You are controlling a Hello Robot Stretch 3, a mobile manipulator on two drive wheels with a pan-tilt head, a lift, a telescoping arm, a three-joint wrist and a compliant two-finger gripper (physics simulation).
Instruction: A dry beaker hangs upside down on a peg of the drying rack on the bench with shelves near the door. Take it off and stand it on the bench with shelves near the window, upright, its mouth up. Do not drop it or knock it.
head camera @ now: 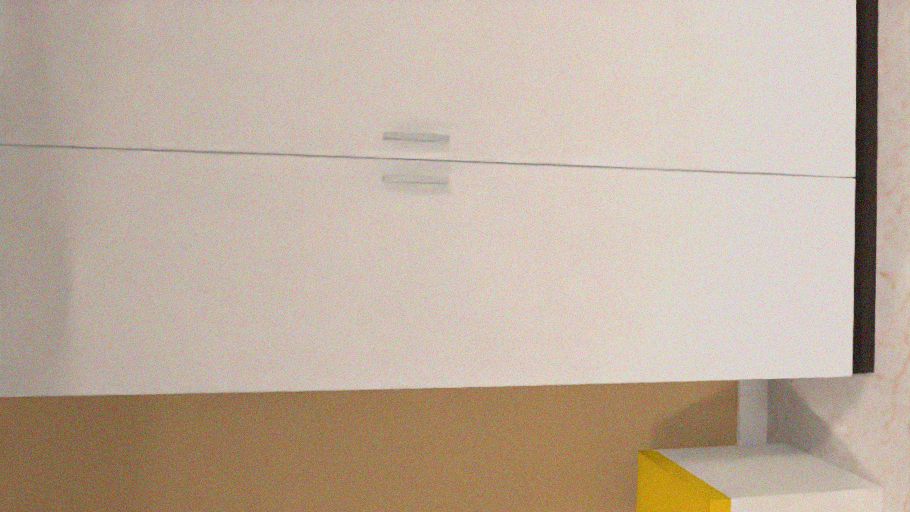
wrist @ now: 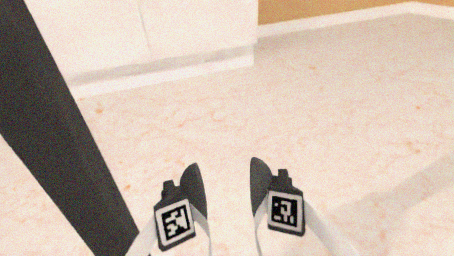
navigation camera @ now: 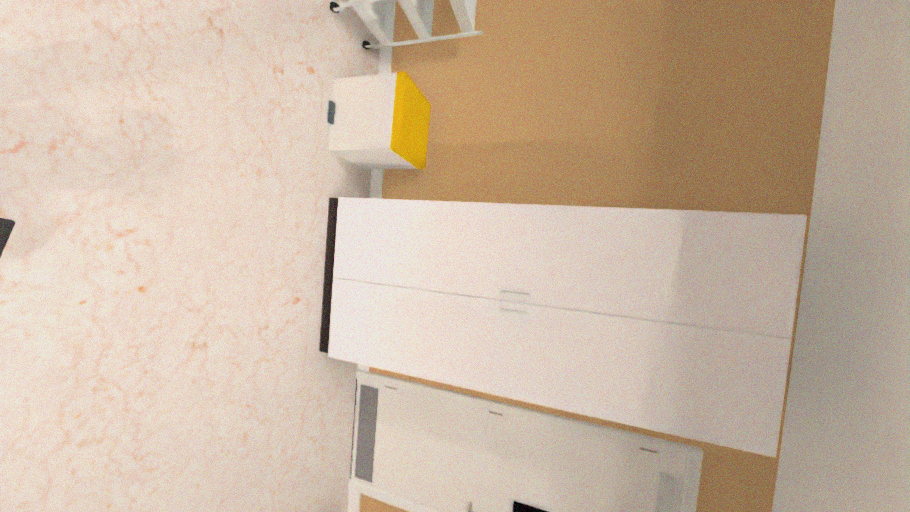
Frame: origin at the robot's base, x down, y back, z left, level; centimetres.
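Seen in the pictures: gripper, fingertip midpoint: point(wrist: 226, 179).
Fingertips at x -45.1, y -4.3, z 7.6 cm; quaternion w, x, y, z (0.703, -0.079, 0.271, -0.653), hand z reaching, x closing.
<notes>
A point is followed by its place in that frame.
My gripper point(wrist: 226, 179) @(x -45.1, y -4.3, z 7.6 cm) is open in the wrist view, its two dark fingertips apart with bare pinkish floor seen between them. The beaker, the drying rack and the two benches with shelves do not show in the head, navigation or wrist views.
A tall white two-door cabinet point(head camera: 420, 273) @(x -110.3, y 2.5, z -143.5 cm) point(navigation camera: 560, 267) @(x -130.5, y 7.1, z -143.3 cm) stands against the tan wall. Beside it is a white bin with a yellow top point(head camera: 674, 480) @(x -45.1, y -46.8, z -163.1 cm) point(navigation camera: 410, 120) @(x -45.1, y -65.5, z -159.0 cm). A white wheeled cart point(navigation camera: 439, 39) @(x -52.0, y -118.6, z -177.0 cm) and a white-framed unit point(navigation camera: 528, 433) @(x -123.2, y 113.5, z -183.2 cm) also show. A white cabinet point(wrist: 200, 30) @(x -26.8, y -33.1, z 124.2 cm) and a dark mast point(wrist: 65, 130) @(x -50.1, y 5.2, z 11.7 cm) show in the wrist view.
</notes>
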